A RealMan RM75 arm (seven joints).
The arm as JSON. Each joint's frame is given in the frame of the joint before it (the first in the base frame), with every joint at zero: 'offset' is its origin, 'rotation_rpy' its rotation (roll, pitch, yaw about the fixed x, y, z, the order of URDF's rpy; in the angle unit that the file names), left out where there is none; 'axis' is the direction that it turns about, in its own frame. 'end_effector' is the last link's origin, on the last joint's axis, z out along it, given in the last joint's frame.
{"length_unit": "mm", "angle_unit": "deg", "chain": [
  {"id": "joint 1", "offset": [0.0, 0.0, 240.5], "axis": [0.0, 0.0, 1.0]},
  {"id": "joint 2", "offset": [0.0, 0.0, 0.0], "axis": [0.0, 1.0, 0.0]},
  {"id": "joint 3", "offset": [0.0, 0.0, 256.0], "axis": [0.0, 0.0, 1.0]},
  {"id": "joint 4", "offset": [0.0, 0.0, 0.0], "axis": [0.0, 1.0, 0.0]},
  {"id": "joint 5", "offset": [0.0, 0.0, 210.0], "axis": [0.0, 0.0, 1.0]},
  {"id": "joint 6", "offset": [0.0, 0.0, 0.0], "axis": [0.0, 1.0, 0.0]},
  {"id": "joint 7", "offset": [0.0, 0.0, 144.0], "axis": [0.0, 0.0, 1.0]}
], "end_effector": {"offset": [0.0, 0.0, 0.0]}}
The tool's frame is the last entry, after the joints.
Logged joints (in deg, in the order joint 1, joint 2, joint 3, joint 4, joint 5, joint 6, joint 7), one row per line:
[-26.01 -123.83 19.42 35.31 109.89 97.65 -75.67]
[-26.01 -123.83 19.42 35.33 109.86 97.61 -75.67]
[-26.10 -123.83 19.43 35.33 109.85 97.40 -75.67]
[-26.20 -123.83 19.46 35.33 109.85 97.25 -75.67]
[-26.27 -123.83 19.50 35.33 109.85 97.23 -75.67]
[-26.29 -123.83 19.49 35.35 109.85 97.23 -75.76]
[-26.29 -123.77 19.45 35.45 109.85 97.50 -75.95]
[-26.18 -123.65 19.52 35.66 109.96 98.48 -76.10]
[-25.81 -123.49 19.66 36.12 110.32 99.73 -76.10]
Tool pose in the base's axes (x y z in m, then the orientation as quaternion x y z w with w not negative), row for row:
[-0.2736 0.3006 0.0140 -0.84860 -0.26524 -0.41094 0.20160]
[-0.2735 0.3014 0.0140 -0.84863 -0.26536 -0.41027 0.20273]
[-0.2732 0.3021 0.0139 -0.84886 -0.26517 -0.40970 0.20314]
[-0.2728 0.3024 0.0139 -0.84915 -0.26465 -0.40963 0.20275]
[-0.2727 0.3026 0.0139 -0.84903 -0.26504 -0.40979 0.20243]
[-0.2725 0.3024 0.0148 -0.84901 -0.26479 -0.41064 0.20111]
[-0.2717 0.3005 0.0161 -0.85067 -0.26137 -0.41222 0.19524]
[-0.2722 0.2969 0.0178 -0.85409 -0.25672 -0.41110 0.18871]
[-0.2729 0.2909 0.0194 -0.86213 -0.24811 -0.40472 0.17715]
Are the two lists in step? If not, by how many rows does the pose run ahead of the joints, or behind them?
The pose runs 1 row ahead of the joints: the pose in row i belongs to the joints in row i + 1.
